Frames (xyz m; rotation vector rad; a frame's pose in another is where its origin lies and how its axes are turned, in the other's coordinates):
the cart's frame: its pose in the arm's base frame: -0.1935 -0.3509 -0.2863 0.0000 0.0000 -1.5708
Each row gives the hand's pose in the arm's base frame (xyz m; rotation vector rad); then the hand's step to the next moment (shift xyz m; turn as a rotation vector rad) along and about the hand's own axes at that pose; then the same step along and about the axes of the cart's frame.
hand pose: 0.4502 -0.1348 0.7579 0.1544 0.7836 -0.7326
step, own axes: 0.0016 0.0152 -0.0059 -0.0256 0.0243 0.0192
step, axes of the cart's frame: -0.0127 0.0072 -0.0073 -0.0246 0.0149 0.0281
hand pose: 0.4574 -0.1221 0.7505 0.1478 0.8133 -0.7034
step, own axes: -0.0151 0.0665 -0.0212 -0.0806 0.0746 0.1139
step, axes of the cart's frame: -0.0668 0.0215 -0.0131 -0.0557 0.0785 0.1255
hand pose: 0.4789 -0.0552 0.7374 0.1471 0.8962 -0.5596
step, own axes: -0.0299 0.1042 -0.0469 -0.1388 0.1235 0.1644
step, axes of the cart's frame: -0.1166 0.0066 -0.0174 -0.1028 0.1105 0.1969
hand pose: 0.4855 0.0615 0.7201 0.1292 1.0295 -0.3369
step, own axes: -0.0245 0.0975 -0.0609 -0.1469 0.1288 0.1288
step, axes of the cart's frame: -0.1129 -0.0287 -0.0153 -0.1189 0.0794 0.1853
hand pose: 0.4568 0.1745 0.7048 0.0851 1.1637 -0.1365
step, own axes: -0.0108 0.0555 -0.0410 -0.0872 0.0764 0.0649
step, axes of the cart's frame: -0.0612 -0.0331 -0.0064 -0.0721 0.0366 0.1054
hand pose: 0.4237 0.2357 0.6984 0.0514 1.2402 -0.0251
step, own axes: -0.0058 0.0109 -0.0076 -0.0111 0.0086 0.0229
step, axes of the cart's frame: -0.0112 -0.0085 0.0033 -0.0073 0.0184 0.0181
